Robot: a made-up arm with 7 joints.
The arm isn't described. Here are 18 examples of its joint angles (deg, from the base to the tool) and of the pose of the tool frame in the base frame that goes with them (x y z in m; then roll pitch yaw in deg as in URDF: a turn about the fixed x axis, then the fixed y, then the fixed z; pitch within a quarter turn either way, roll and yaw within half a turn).
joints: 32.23 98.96 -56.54 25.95 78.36 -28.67 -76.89
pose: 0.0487 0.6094 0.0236 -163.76 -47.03 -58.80
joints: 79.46 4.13 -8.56 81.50 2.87 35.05 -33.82
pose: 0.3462 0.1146 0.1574 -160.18 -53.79 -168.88
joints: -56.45 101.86 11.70 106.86 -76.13 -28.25 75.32
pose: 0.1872 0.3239 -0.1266 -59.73 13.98 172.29
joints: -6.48 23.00 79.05 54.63 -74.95 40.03 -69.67
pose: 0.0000 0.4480 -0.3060 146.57 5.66 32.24
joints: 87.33 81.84 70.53 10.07 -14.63 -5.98 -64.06
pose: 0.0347 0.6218 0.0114 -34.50 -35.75 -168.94
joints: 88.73 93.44 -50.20 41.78 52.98 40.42 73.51
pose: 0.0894 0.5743 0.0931 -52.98 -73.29 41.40
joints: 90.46 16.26 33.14 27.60 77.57 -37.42 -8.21
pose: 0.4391 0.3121 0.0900 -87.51 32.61 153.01
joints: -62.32 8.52 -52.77 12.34 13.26 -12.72 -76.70
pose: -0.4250 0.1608 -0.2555 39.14 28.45 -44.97
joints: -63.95 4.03 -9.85 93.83 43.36 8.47 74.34
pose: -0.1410 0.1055 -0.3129 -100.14 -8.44 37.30
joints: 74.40 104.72 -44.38 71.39 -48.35 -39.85 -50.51
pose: 0.0931 0.4993 0.1308 141.84 49.92 -83.99
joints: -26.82 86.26 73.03 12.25 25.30 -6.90 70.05
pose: 0.0181 0.6218 0.0053 53.10 -67.59 -40.19
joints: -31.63 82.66 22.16 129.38 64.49 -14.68 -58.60
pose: 0.1607 0.2677 -0.0436 -174.70 -71.80 -165.39
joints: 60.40 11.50 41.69 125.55 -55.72 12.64 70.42
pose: 0.1715 0.2726 0.0584 131.44 -35.72 -101.08
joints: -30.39 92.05 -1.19 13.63 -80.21 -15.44 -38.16
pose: 0.0537 0.6184 -0.0123 -9.06 60.28 -147.95
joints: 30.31 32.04 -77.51 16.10 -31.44 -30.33 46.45
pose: 0.2379 0.3344 -0.3804 -20.23 -2.65 -113.23
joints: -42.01 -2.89 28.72 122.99 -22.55 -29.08 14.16
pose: 0.0149 0.2069 -0.2286 99.98 -46.19 -101.08
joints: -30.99 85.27 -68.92 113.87 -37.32 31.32 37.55
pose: -0.0427 0.2954 -0.2135 -29.35 2.78 -120.62
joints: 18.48 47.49 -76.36 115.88 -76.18 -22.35 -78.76
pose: 0.1289 0.1257 -0.2365 148.51 7.96 173.00
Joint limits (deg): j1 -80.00..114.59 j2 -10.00..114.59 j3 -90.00..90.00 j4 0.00..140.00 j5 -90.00..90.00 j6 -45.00..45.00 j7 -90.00..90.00
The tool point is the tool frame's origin. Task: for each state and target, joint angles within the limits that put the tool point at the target. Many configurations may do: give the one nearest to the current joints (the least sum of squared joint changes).
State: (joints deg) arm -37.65 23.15 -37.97 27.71 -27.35 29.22 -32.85
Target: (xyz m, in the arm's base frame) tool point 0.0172 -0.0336 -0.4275
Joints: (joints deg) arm -14.85 -6.72 -41.01 48.57 -27.35 29.22 -32.85
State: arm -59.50 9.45 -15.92 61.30 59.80 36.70 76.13
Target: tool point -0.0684 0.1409 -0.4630
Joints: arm -26.15 6.66 -14.12 41.28 59.80 36.70 76.13
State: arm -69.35 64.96 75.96 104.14 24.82 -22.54 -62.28
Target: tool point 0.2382 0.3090 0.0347
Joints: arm -69.77 97.85 76.54 106.29 24.82 -22.54 -62.28
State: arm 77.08 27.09 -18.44 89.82 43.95 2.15 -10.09
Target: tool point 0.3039 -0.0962 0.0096
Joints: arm 64.28 -10.00 -50.58 83.06 43.95 2.15 -10.09
